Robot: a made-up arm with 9 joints. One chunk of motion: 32 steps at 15 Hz.
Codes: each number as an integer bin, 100 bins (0 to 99) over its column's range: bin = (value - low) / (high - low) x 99, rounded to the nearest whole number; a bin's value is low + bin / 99 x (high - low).
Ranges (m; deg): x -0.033..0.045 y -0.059..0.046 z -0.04..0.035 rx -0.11..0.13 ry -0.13..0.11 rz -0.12..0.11
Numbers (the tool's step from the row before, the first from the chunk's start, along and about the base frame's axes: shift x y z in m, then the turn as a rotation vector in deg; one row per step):
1: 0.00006 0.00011 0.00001 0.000 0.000 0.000
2: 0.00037 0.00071 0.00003 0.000 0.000 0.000
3: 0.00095 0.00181 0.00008 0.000 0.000 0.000
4: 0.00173 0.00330 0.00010 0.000 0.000 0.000
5: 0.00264 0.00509 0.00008 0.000 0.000 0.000
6: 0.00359 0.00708 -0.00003 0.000 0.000 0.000
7: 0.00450 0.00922 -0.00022 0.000 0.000 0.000
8: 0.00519 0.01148 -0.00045 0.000 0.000 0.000
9: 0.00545 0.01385 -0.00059 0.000 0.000 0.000
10: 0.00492 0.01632 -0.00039 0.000 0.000 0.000
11: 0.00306 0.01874 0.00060 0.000 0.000 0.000
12: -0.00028 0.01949 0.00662 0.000 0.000 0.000
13: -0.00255 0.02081 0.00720 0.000 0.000 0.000
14: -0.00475 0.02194 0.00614 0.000 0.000 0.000
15: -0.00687 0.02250 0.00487 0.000 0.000 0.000
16: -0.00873 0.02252 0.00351 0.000 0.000 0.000
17: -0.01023 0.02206 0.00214 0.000 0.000 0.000
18: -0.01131 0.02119 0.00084 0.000 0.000 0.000
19: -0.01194 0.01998 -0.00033 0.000 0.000 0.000
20: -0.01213 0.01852 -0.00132 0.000 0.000 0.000
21: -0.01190 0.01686 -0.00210 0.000 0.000 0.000
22: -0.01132 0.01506 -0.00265 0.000 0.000 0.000
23: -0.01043 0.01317 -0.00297 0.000 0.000 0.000
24: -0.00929 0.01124 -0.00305 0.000 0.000 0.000
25: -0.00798 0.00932 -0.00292 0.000 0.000 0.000
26: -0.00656 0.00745 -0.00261 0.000 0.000 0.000
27: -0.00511 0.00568 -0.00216 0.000 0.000 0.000
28: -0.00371 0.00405 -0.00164 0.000 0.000 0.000
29: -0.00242 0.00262 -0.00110 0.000 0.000 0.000
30: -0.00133 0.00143 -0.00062 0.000 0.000 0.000
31: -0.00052 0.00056 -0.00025 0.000 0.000 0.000
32: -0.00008 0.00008 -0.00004 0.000 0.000 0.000
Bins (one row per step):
1: 42 56 53 45 54 52
2: 42 56 53 45 54 52
3: 43 57 53 45 54 52
4: 44 59 53 45 54 52
5: 45 60 53 45 54 52
6: 46 62 53 45 54 52
7: 48 64 53 45 54 52
8: 48 66 52 45 54 52
9: 49 69 52 45 54 52
10: 48 71 52 45 54 52
11: 46 73 54 45 54 52
12: 42 74 62 45 54 52
13: 39 75 62 45 54 52
14: 36 76 61 45 54 52
15: 33 77 59 45 54 52
16: 31 77 57 45 54 52
17: 29 76 56 45 54 52
18: 28 76 54 45 54 52
19: 27 74 52 45 54 52
20: 26 73 51 45 54 52
21: 27 72 50 45 54 52
22: 28 70 49 45 54 52
23: 29 68 49 45 54 52
24: 30 66 49 45 54 52
25: 32 64 49 45 54 52
26: 34 63 49 45 54 52
27: 35 61 50 45 54 52
28: 37 59 51 45 54 52
29: 39 58 51 45 54 52
30: 40 57 52 45 54 52
31: 41 56 52 45 54 52
32: 42 56 53 45 54 52

